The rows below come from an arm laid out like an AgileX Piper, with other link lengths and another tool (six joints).
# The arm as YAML. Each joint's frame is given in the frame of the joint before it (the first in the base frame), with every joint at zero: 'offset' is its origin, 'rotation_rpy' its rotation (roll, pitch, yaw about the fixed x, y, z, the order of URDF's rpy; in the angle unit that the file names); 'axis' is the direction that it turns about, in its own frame. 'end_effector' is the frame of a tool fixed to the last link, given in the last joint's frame.
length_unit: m
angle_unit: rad
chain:
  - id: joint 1
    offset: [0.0, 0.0, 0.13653]
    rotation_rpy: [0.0, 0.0, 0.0]
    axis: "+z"
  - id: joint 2
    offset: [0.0, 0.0, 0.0]
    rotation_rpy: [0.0, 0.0, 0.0]
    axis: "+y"
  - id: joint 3
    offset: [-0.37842, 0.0, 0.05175]
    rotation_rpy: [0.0, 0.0, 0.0]
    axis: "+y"
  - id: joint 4
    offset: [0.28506, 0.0, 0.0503]
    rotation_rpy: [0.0, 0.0, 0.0]
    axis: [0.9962, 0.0, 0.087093]
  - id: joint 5
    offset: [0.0, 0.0, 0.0]
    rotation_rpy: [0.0, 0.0, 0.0]
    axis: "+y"
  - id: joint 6
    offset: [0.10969, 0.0, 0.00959]
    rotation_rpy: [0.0, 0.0, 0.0]
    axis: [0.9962, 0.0, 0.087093]
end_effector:
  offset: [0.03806, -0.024, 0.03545]
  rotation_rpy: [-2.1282, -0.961, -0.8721]
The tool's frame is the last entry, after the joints.
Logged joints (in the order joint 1, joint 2, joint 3, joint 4, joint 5, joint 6), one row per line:
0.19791, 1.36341, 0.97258, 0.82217, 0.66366, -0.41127
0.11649, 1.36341, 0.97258, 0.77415, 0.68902, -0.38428
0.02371, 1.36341, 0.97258, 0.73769, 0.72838, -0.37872
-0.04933, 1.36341, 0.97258, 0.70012, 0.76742, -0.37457
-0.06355, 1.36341, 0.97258, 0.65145, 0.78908, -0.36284
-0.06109, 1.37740, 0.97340, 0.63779, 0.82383, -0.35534
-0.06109, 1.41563, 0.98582, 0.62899, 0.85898, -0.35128
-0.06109, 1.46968, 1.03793, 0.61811, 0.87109, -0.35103
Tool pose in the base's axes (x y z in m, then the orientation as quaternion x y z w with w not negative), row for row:
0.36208, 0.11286, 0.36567, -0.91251, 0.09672, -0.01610, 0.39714
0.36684, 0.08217, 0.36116, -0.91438, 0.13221, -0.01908, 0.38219
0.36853, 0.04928, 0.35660, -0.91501, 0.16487, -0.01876, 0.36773
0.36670, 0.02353, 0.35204, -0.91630, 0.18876, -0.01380, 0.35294
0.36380, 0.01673, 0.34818, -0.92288, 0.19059, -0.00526, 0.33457
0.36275, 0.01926, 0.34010, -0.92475, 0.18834, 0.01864, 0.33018
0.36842, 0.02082, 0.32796, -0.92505, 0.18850, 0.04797, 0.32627
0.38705, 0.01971, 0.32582, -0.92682, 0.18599, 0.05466, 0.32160
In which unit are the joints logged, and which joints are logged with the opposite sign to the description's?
The joints are logged in radians. Opposite sign: joint 3.
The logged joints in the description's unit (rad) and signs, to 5 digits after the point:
0.19791, 1.36341, -0.97258, 0.82217, 0.66366, -0.41127
0.11649, 1.36341, -0.97258, 0.77415, 0.68902, -0.38428
0.02371, 1.36341, -0.97258, 0.73769, 0.72838, -0.37872
-0.04933, 1.36341, -0.97258, 0.70012, 0.76742, -0.37457
-0.06355, 1.36341, -0.97258, 0.65145, 0.78908, -0.36284
-0.06109, 1.37740, -0.97340, 0.63779, 0.82383, -0.35534
-0.06109, 1.41563, -0.98582, 0.62899, 0.85898, -0.35128
-0.06109, 1.46968, -1.03793, 0.61811, 0.87109, -0.35103

